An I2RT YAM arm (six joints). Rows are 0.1 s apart.
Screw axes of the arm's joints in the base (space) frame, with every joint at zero. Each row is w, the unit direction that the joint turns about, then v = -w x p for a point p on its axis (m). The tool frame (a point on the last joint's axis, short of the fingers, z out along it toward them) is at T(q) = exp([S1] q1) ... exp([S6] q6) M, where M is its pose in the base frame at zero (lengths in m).
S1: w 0 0 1 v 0.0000 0.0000 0.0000
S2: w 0 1 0 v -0.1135 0.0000 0.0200
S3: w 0 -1 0 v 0.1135 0.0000 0.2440
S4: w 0 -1 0 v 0.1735 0.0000 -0.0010
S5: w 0 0 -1 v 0.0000 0.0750 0.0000
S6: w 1 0 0 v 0.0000 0.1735 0.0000
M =
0 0 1 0.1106
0 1 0 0.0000
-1 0 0 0.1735
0 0 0 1
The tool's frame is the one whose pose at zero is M.
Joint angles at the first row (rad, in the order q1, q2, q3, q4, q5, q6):
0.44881, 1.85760, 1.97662, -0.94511, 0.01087, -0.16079
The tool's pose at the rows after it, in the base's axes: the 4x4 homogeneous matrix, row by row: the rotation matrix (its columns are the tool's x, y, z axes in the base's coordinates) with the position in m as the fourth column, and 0 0 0 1 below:
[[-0.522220, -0.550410, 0.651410, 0.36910], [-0.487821, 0.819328, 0.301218, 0.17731], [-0.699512, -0.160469, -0.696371, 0.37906], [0, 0, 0, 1]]
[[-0.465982, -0.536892, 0.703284, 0.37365], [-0.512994, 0.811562, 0.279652, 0.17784], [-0.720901, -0.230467, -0.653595, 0.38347], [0, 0, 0, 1]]
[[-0.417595, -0.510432, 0.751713, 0.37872], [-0.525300, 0.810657, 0.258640, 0.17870], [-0.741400, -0.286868, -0.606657, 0.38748], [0, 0, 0, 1]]
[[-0.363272, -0.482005, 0.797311, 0.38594], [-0.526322, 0.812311, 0.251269, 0.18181], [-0.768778, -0.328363, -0.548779, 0.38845], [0, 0, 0, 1]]
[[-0.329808, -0.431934, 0.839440, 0.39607], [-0.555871, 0.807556, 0.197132, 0.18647], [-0.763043, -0.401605, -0.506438, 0.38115], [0, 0, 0, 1]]
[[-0.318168, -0.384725, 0.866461, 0.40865], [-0.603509, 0.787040, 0.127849, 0.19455], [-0.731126, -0.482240, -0.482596, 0.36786], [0, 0, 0, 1]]
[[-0.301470, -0.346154, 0.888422, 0.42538], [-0.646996, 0.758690, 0.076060, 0.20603], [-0.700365, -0.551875, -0.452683, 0.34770], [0, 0, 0, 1]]
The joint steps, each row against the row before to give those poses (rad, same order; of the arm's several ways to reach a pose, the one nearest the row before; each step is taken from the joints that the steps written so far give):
0.00000, 0.00002, 0.00003, 0.05568, 0.00039, -0.05379
-0.00001, 0.00034, -0.00045, 0.05764, 0.04195, -0.04883
-0.00001, 0.00270, -0.00071, 0.06177, 0.04005, -0.03434
0.00154, 0.00721, -0.01266, 0.08930, 0.02786, -0.02593
0.00533, 0.02293, -0.01748, 0.08390, 0.07247, -0.04540
0.01031, 0.04576, -0.00001, 0.06218, 0.08507, -0.05570
0.01069, 0.06522, -0.00002, 0.08889, 0.06830, -0.05797

